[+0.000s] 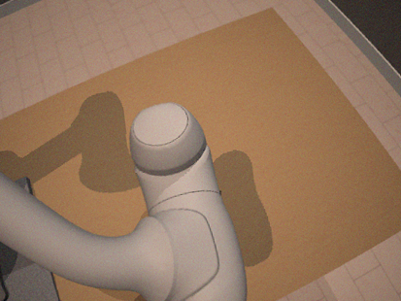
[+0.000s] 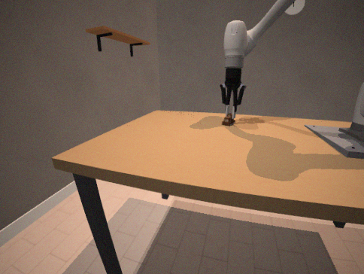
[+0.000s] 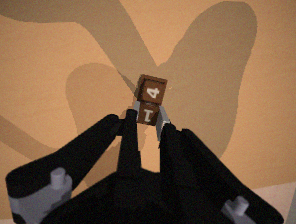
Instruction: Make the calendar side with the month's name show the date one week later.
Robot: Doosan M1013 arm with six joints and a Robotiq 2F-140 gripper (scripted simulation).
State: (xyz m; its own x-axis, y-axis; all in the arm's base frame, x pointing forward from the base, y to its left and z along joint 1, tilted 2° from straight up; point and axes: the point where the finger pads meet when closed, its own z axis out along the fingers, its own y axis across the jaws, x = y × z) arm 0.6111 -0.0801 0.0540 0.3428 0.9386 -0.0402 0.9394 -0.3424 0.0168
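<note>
Now: the tray 5 cm below my hand and 2 cm to the left of it. From my hand the other things lie so: cube: 3 cm below.
</note>
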